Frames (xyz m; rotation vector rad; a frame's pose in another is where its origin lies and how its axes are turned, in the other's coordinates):
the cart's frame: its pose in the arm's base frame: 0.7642 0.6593 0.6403 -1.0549 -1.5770 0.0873
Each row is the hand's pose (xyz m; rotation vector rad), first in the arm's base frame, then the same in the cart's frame.
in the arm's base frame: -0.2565 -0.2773 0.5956 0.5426 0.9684 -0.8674
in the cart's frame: -0.7328 -1.1043 0.4058 0.7366 2.9381 -0.7090
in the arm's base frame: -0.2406 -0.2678 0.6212 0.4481 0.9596 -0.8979
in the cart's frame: -0.7060 -1.1044 0.3891 0.6265 2.9275 -0.6410
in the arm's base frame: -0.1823 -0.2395 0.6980 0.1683 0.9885 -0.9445
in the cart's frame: -0.6247 -1.0990 0.3302 0.3470 2.9159 -0.3833
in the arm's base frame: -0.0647 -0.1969 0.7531 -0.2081 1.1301 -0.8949
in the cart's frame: -0.5454 -1.0390 0.2364 0.0732 2.9121 0.0926
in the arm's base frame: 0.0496 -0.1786 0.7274 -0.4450 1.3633 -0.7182
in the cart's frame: -0.5430 -0.9487 0.1597 0.0106 2.9418 0.5935
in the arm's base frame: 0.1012 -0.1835 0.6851 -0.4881 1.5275 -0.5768
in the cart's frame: -0.5736 -0.8979 0.1286 0.0782 2.9875 0.8630
